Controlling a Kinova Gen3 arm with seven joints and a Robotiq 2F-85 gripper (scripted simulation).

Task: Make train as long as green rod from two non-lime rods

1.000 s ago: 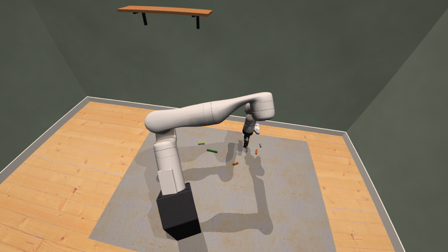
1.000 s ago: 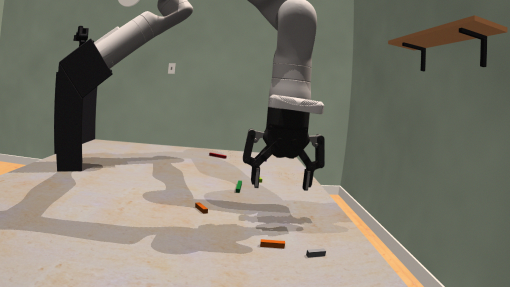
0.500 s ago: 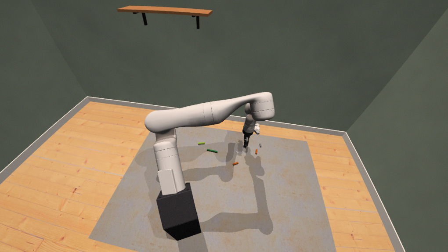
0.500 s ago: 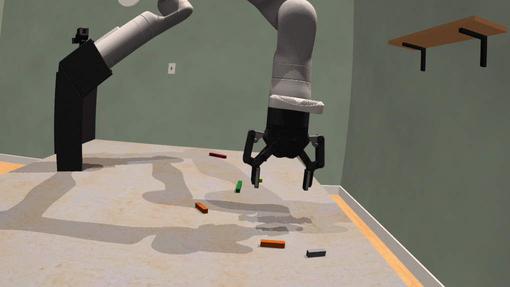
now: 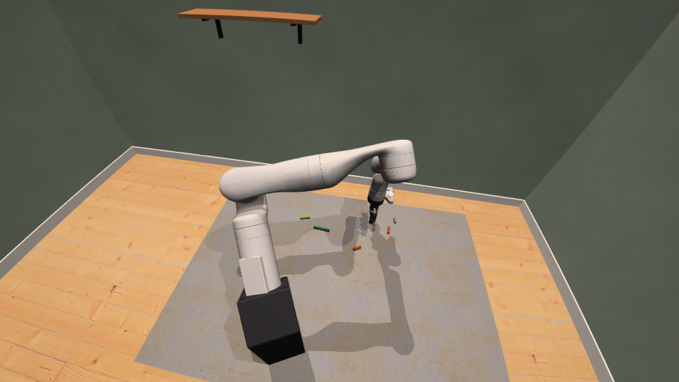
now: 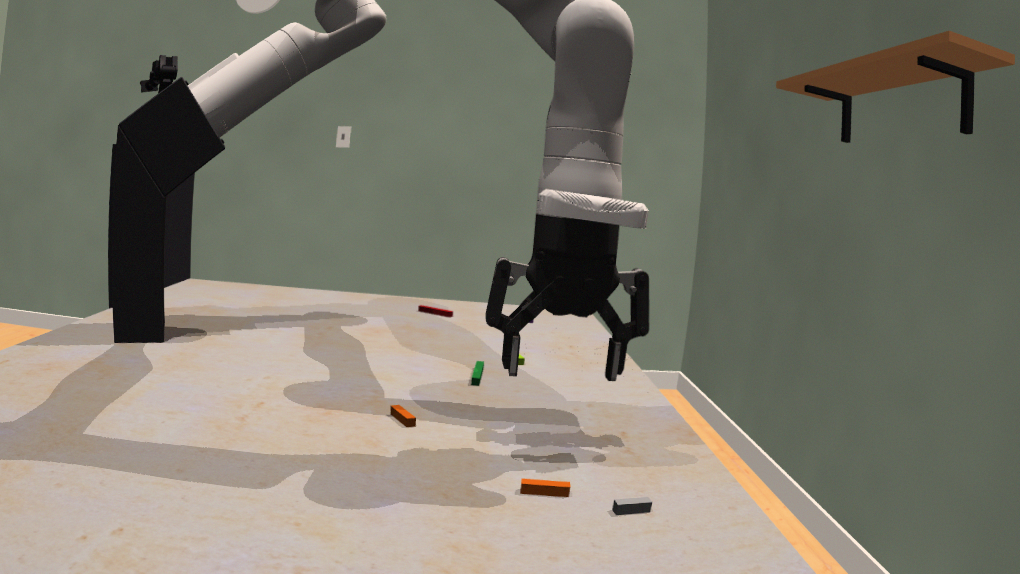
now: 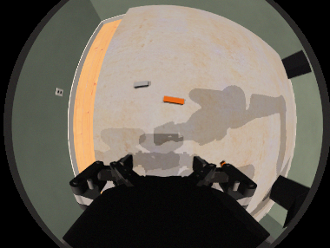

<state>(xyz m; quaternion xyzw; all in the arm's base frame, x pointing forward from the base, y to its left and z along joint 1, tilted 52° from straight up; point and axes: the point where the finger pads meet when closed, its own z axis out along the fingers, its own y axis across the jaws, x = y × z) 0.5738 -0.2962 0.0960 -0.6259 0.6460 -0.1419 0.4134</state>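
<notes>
My hand is 10 cm to the left of the orange rod and 7 cm above it. Also, from my hand: green rod (22 cm to the left, 11 cm behind, 7 cm below); lime rod (32 cm to the left, 7 cm below, 7 cm behind); grey rod (12 cm to the right, 7 cm below, 7 cm ahead).
</notes>
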